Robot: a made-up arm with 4 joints.
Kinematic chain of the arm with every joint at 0, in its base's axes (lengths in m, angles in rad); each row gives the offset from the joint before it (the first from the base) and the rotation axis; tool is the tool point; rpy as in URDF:
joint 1: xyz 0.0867 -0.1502 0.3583 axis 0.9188 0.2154 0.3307
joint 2: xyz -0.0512 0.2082 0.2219 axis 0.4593 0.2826 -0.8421
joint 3: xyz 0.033 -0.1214 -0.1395 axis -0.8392 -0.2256 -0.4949
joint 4: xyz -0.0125 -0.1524 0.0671 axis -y
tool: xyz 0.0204 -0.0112 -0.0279 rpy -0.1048 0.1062 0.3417
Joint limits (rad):
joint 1: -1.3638..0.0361
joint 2: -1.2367..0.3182
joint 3: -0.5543..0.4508
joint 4: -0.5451..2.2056
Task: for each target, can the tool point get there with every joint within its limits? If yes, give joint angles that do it. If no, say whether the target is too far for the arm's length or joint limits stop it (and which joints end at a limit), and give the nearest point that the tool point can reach.
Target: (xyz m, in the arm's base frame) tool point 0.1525 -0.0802 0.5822
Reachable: yes | joints -0.7236 -0.3744 -0.1762 1.9436
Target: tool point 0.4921 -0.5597 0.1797
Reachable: no: joint limits stop it (at a limit: joint 1, joint 3) | nearest point 0.2071 -0.2086 0.4474 | short by 0.526 m
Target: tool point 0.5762 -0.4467 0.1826
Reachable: no: joint limits stop it (at a limit: joint 1, joint 3) | nearest point 0.2414 -0.1946 0.4708 | short by 0.509 m
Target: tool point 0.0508 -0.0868 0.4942
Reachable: yes | joints -0.9797 -0.0169 0.0322 0.2434
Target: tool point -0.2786 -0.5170 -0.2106
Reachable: no: too far | nearest point 0.0132 -0.1969 0.3530 | short by 0.711 m
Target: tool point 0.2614 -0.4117 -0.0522
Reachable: no: joint limits stop it (at a limit: joint 1, joint 3) | nearest point 0.0886 -0.2155 0.3808 | short by 0.506 m
